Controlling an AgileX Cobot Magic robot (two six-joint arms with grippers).
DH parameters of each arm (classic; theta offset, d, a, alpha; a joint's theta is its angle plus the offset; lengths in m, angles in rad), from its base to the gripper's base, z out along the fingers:
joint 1: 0 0.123 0 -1.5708
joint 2: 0.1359 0 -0.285 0
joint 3: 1.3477 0 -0.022 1.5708
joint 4: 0 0.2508 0 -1.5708
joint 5: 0 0 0.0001 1.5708
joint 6: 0 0.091 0 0
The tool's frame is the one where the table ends.
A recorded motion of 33 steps. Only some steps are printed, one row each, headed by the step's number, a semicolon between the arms.
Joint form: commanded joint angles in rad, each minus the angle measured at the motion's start. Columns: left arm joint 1, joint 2, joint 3, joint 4, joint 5, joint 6; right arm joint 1, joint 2, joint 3, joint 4, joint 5, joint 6.
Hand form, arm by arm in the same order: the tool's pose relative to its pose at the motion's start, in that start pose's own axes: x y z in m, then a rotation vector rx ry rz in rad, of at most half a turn. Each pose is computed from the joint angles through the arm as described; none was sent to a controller.
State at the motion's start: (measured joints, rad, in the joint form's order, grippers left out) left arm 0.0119 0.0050 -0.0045 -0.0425 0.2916 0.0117; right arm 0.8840 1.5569 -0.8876 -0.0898 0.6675 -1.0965
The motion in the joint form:
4: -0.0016 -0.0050 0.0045 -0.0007 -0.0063 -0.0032; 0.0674 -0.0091 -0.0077 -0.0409 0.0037 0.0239
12: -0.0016 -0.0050 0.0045 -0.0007 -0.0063 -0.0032; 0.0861 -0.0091 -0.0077 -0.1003 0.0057 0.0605
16: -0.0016 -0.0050 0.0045 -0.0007 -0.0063 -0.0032; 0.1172 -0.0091 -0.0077 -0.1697 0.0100 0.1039
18: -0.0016 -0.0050 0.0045 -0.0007 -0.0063 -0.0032; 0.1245 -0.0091 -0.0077 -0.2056 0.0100 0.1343
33: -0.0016 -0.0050 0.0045 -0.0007 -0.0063 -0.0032; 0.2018 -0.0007 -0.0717 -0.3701 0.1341 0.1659
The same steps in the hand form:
4: 0.0007 -0.0001 0.0000 0.0017 -0.0067 -0.0035; -0.0161 0.0047 -0.0052 0.0195 -0.0042 -0.0706
12: 0.0007 -0.0001 0.0000 0.0017 -0.0067 -0.0035; -0.0180 0.0053 -0.0056 0.0363 0.0222 -0.0978
16: 0.0007 -0.0001 0.0000 0.0017 -0.0067 -0.0035; -0.0227 0.0071 -0.0065 0.0564 0.0499 -0.1372
18: 0.0007 -0.0001 0.0000 0.0017 -0.0067 -0.0035; -0.0230 0.0066 -0.0068 0.0701 0.0650 -0.1415
33: 0.0007 -0.0001 0.0000 0.0017 -0.0067 -0.0035; -0.0358 0.0024 -0.0196 0.0975 0.1828 -0.2851

